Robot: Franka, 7 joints.
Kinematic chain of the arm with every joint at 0, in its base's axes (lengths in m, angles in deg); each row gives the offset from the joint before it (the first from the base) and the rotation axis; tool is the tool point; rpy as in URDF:
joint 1: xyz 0 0 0.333 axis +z
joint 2: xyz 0 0 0 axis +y
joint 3: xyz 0 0 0.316 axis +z
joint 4: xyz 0.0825 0 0 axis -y
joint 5: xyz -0.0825 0 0.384 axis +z
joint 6: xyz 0 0 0 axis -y
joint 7: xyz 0.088 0 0 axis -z
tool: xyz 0 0 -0.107 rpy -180 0 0
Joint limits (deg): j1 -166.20..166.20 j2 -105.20..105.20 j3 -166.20..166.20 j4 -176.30..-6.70 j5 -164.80..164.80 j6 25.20..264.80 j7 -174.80..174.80
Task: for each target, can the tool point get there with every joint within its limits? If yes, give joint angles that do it. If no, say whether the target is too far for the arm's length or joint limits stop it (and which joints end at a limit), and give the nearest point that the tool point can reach.
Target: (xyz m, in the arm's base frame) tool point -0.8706 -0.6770 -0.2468
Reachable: no: too far | nearest point -0.5994 -0.4661 -0.0662 | short by 0.388 m
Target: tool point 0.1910 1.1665 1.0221
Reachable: no: too far | nearest point 0.1198 0.7314 0.7651 | short by 0.510 m
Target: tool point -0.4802 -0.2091 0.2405
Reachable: yes | joints -102.52 46.36 -70.63 -117.09 -106.04 208.43 -139.91
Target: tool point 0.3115 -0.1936 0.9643
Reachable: yes | joints -86.67 -31.46 36.07 -90.72 58.09 170.07 34.55
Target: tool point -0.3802 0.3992 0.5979
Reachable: yes | joints -123.03 -39.71 -92.70 -117.05 134.49 63.37 -89.27
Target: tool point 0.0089 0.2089 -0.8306
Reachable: no: too far | nearest point 0.0104 0.2438 -0.3593 | short by 0.473 m
